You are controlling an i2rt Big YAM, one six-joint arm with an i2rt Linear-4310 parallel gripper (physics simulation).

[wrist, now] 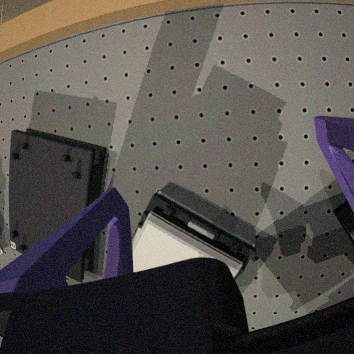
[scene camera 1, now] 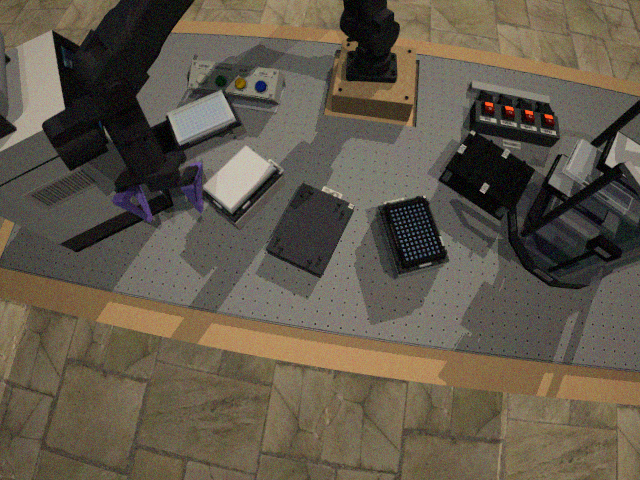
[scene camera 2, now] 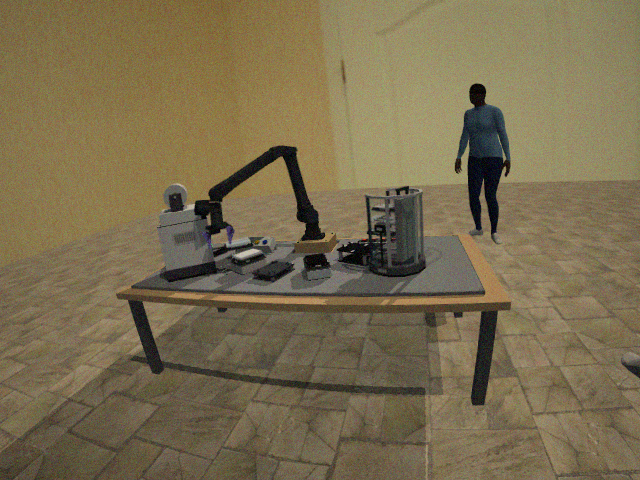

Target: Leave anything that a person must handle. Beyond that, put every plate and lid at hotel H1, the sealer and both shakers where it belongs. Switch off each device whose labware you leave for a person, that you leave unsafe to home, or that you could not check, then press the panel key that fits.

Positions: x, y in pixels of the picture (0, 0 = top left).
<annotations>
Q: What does my gripper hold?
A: Nothing.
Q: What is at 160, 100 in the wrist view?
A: A perforated deck.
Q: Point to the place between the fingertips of my gripper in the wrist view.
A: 216, 163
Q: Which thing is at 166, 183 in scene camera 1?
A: My gripper.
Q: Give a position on a button box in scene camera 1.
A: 255, 88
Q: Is my gripper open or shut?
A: Open.
</annotations>
